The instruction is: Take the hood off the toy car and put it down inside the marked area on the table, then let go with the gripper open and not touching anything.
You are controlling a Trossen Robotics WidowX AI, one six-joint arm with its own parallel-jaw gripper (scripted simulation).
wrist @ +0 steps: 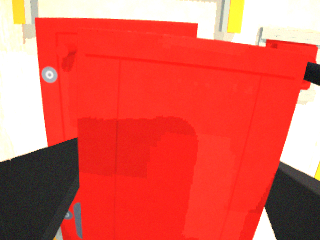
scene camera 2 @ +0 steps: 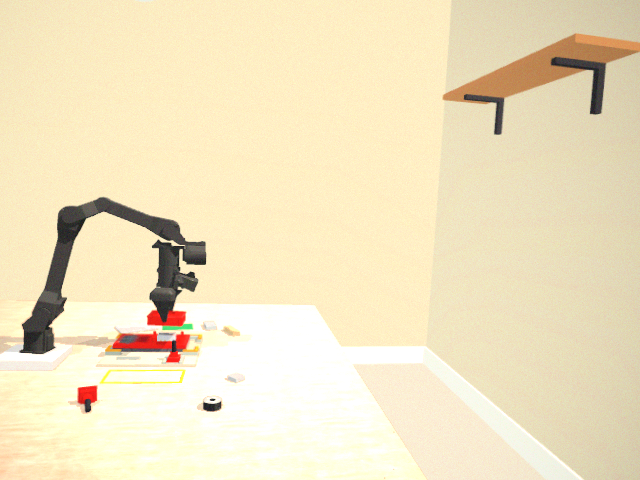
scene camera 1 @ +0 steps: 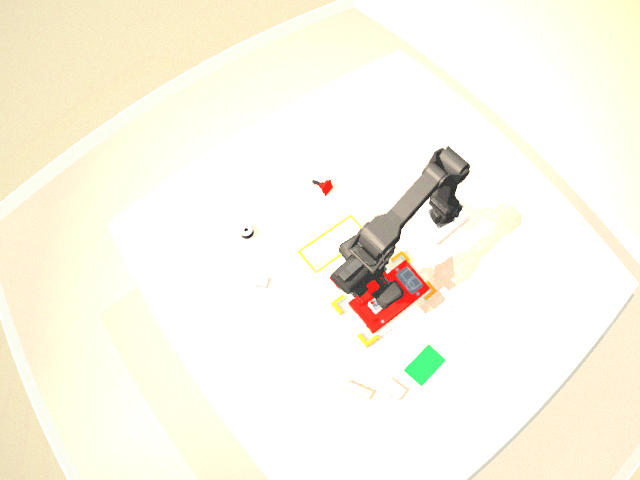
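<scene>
My gripper: in scene camera 1 point(369, 283), also in scene camera 2 and the wrist view. On my gripper, same spot: point(wrist: 46, 180) and point(scene camera 2: 172, 304).
</scene>
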